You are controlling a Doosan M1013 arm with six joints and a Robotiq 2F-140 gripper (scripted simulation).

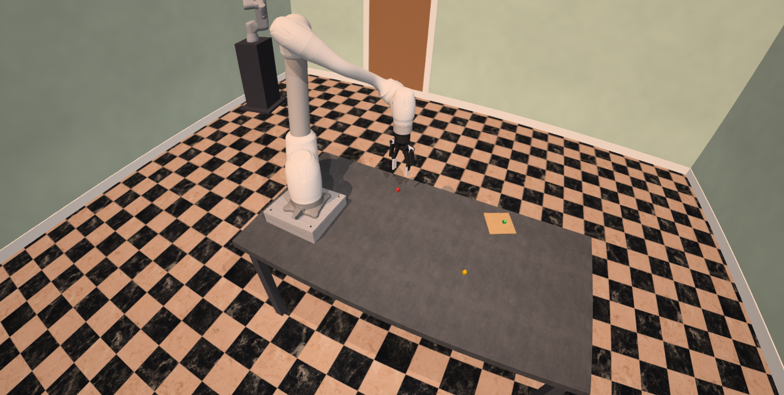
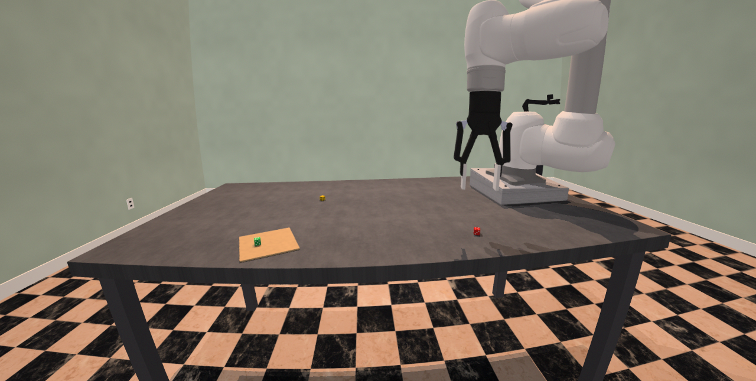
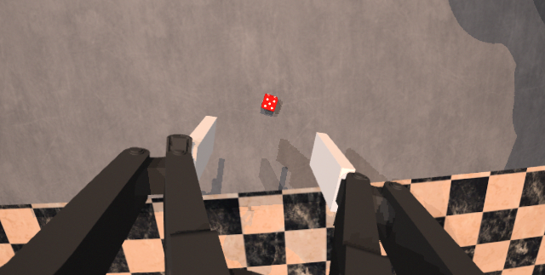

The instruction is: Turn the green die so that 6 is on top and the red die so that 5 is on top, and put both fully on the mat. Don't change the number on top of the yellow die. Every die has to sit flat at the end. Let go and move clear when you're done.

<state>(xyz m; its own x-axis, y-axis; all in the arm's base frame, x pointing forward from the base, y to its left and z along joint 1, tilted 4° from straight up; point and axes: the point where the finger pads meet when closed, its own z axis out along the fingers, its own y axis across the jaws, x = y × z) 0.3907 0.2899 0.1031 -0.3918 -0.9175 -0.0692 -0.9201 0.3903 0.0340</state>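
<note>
Right now my hand is 10 mm past the red die, 10 mm to the left of it and 150 mm above it. From my hand the other things lie so: yellow die: 400 mm ahead, 440 mm to the right, 150 mm below; then orange mat: 550 mm ahead, 90 mm to the right, 160 mm below; then green die: 570 mm ahead, 90 mm to the right, 150 mm below.
</note>
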